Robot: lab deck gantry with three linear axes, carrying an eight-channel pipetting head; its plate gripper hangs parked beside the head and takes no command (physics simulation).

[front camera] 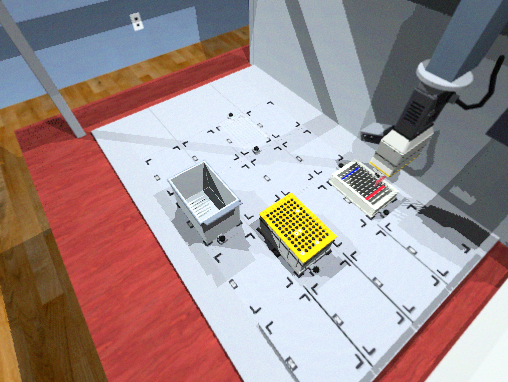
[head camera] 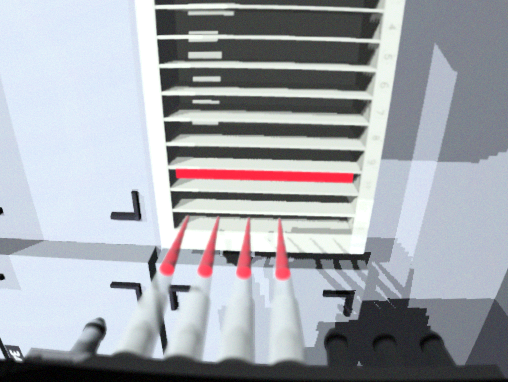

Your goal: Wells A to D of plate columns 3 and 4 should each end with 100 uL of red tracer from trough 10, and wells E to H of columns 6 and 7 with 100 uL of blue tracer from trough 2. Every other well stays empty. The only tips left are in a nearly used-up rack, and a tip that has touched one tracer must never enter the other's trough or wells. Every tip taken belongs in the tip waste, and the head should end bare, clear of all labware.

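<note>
The pipetting head (front camera: 404, 149) is raised over the right end of the trough reservoir (front camera: 338, 189) (head camera: 154, 150). Four neighbouring channels carry tips (head camera: 243, 290), their lower parts filled with red. One bare nozzle (head camera: 91, 330) shows to their left and three to their right. Red tracer (front camera: 375, 193) (head camera: 265, 175) lies in trough 10. Blue tracer (front camera: 350, 173) shows in the front view. The yellow tip rack (front camera: 298, 226) has mostly dark holes and a few pale tips. The faint clear plate (front camera: 243, 133) lies farther back. The parked gripper (front camera: 376, 134) seems to be the dark piece beside the head; its fingers are unclear.
The open grey tip waste bin (front camera: 229, 216) stands left of the tip rack, with tall walls. Dark corner marks and small posts lie around the deck positions. A grey wall panel (front camera: 310, 55) rises behind the reservoir. Red borders (front camera: 125, 280) edge the deck.
</note>
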